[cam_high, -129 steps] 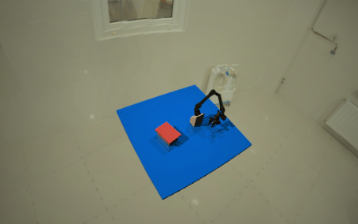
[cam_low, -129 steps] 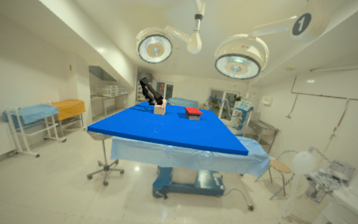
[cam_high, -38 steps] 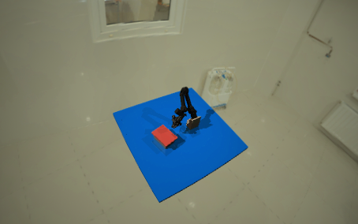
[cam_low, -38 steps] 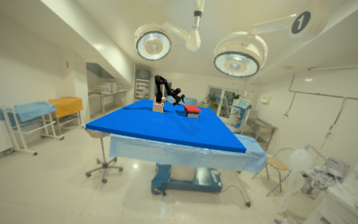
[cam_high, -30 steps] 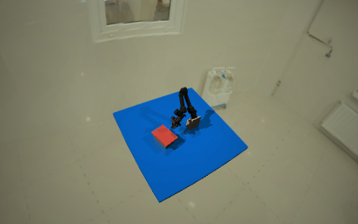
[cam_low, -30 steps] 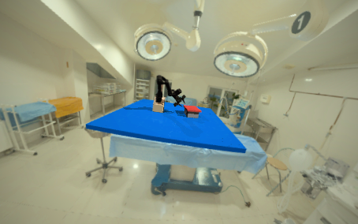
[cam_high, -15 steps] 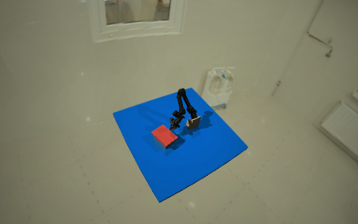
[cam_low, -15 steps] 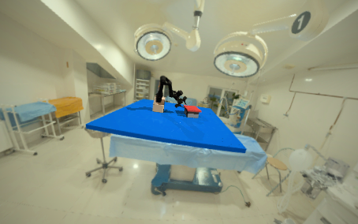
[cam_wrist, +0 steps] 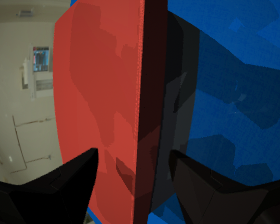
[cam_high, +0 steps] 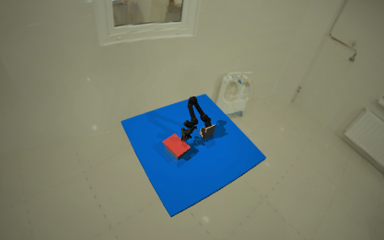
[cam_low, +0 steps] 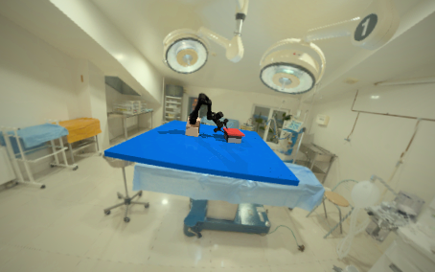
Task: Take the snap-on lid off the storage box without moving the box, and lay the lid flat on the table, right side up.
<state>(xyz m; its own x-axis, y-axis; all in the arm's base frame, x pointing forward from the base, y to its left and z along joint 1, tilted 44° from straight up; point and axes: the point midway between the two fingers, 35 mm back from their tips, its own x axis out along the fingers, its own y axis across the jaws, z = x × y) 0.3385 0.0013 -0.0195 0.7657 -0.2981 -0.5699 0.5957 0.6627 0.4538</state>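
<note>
Now: gripper tip 8 cm short of the lid and 2 cm to the right of it. Also, from my gripper tip: storage box (8 cm ahead, 4 cm below, 2 cm to the left).
</note>
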